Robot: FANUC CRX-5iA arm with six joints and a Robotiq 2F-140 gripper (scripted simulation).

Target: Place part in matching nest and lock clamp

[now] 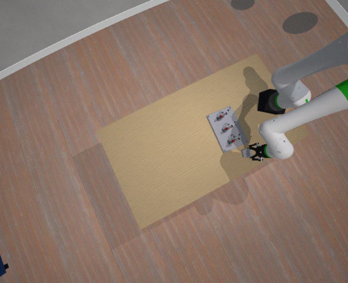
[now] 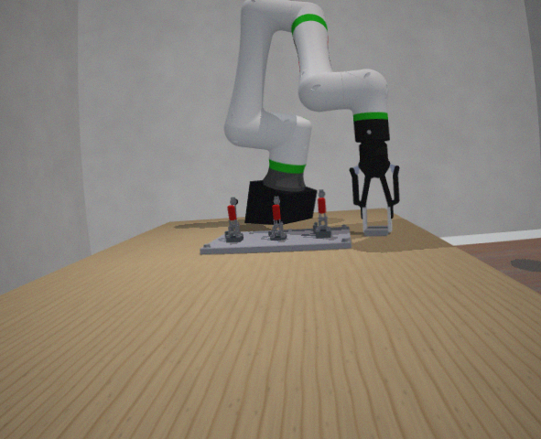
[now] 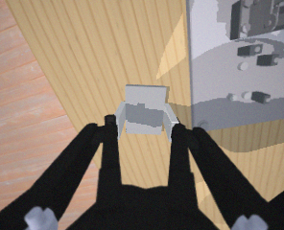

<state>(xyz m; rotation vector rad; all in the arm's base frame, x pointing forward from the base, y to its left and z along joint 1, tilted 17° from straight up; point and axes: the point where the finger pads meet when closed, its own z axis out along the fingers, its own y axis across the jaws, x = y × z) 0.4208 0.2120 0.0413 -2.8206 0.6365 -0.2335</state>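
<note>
Now: hand 260 mm to the left of the grey fixture plate, 30 mm above it and 20 mm short of it. From my hand the other things lie so: part 30 mm below.
</note>
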